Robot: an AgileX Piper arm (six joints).
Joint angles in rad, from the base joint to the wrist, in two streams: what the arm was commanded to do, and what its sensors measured. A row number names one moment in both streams.
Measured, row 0:
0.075, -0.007, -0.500, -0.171, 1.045, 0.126
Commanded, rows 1 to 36:
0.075, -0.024, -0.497, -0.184, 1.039, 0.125
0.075, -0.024, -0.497, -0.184, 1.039, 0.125
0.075, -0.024, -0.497, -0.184, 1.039, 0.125
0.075, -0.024, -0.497, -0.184, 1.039, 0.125
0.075, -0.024, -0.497, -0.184, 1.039, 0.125
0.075, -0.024, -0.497, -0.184, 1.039, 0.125
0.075, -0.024, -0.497, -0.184, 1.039, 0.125
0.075, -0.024, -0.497, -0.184, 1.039, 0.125
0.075, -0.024, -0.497, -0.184, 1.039, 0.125
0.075, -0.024, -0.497, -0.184, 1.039, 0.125
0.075, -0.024, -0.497, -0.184, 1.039, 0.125
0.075, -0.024, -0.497, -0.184, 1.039, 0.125
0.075, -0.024, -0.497, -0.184, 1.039, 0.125
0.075, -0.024, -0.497, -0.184, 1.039, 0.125
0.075, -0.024, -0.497, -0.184, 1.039, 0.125
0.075, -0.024, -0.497, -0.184, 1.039, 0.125
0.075, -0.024, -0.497, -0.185, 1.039, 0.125
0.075, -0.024, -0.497, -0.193, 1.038, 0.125
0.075, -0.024, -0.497, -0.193, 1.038, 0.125
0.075, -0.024, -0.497, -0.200, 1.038, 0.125
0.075, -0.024, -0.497, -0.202, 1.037, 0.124
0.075, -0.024, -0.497, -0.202, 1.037, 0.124
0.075, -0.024, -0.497, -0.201, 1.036, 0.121
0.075, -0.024, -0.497, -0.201, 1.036, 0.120
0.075, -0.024, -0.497, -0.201, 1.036, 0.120
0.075, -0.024, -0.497, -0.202, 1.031, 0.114
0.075, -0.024, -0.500, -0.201, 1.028, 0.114
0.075, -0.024, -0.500, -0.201, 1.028, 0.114
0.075, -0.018, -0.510, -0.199, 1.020, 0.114
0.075, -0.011, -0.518, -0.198, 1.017, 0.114
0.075, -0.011, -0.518, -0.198, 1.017, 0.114
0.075, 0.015, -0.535, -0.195, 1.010, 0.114
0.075, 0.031, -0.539, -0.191, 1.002, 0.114
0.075, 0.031, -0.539, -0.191, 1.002, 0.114
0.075, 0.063, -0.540, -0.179, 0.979, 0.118
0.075, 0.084, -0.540, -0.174, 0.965, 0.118
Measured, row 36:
0.075, 0.043, -0.531, -0.187, 1.010, 0.121
